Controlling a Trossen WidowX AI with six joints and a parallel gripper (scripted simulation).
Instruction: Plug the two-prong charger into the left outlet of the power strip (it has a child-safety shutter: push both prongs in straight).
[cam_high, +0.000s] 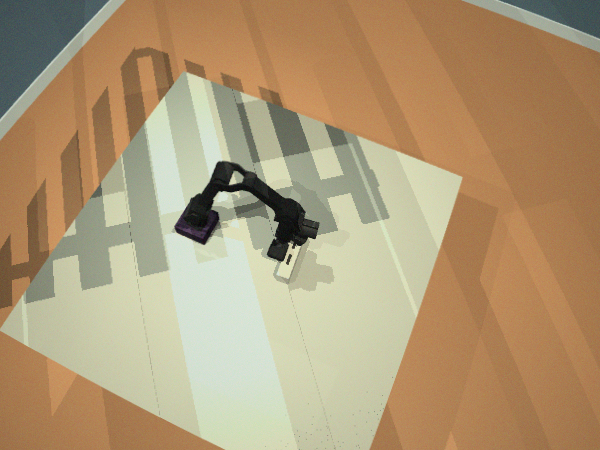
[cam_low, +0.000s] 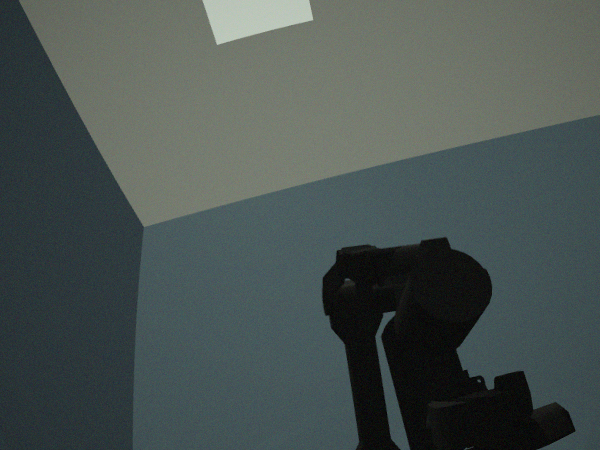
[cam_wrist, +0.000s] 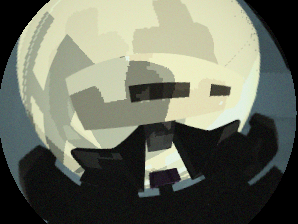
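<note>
Now: the dark two-prong charger 2 cm ahead of my gripper tip and 1 cm above it.
</note>
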